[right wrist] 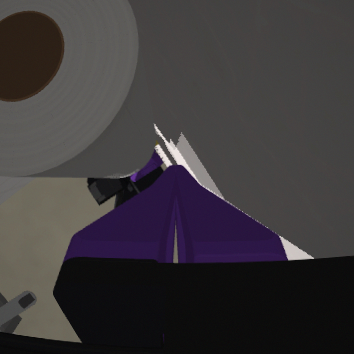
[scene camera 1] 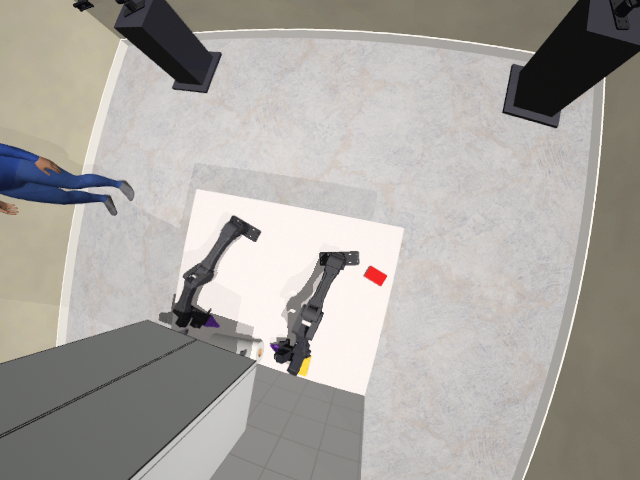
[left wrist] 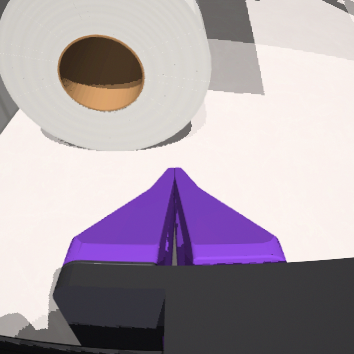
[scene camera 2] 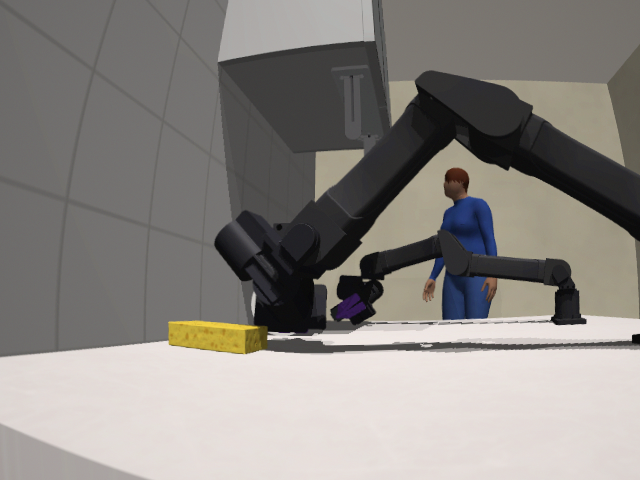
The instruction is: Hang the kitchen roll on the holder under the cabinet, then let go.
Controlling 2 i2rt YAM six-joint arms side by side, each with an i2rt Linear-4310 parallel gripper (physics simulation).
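Seen in the pictures: left gripper, fingertip midpoint: (scene camera 1: 270, 345) (left wrist: 174, 178) (scene camera 2: 299, 321); right gripper, fingertip midpoint: (right wrist: 175, 176) (scene camera 1: 219, 326) (scene camera 2: 337, 316); left arm's base, origin of the base link: (scene camera 1: 339, 258); right arm's base, origin of the base link: (scene camera 1: 244, 228) (scene camera 2: 567, 321).
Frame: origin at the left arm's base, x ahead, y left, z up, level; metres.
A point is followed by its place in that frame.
Note:
The white kitchen roll (scene camera 1: 261, 344) {y -0.418, x 0.448, z 0.044 m} (scene camera 2: 253, 308) {y -0.427, x 0.540, z 0.048 m} (left wrist: 170, 100) {y -0.418, x 0.452, z 0.040 m} (right wrist: 95, 90) {y -0.698, x 0.423, z 0.035 m} lies on its side on the table, partly hidden by the left arm in scene camera 2. Its brown core opening shows in both wrist views. The grey holder (scene camera 2: 352, 111) {y -0.347, x 0.368, z 0.395 m} hangs under the cabinet (scene camera 2: 289, 98) {y -0.454, x 0.491, z 0.480 m} with nothing on it; its lower part is behind the left arm. My left gripper (scene camera 1: 272, 346) {y -0.373, x 0.454, z 0.029 m} (left wrist: 174, 178) {y -0.373, x 0.454, z 0.029 m} is shut and empty, beside one end of the roll. My right gripper (scene camera 1: 218, 324) {y -0.679, x 0.375, z 0.027 m} (right wrist: 175, 176) {y -0.679, x 0.375, z 0.027 m} is shut and empty, near the opposite end; its purple fingers show in scene camera 2.
A yellow sponge (scene camera 1: 305, 365) {y -0.184, x 0.551, z 0.030 m} (scene camera 2: 214, 336) {y -0.167, x 0.546, z 0.018 m} lies close beside the left gripper. A red block (scene camera 1: 375, 275) {y 0.177, x 0.086, z 0.020 m} lies near the left arm's base. The cabinet overhangs the table (scene camera 1: 289, 242) {y -0.261, x -0.089, z 0.000 m} (scene camera 2: 361, 413) {y 0.075, x 0.400, z 0.000 m} beside a tiled wall (scene camera 2: 118, 217) {y -0.117, x 0.658, z 0.149 m}. A person (scene camera 2: 467, 227) stands beyond the table.

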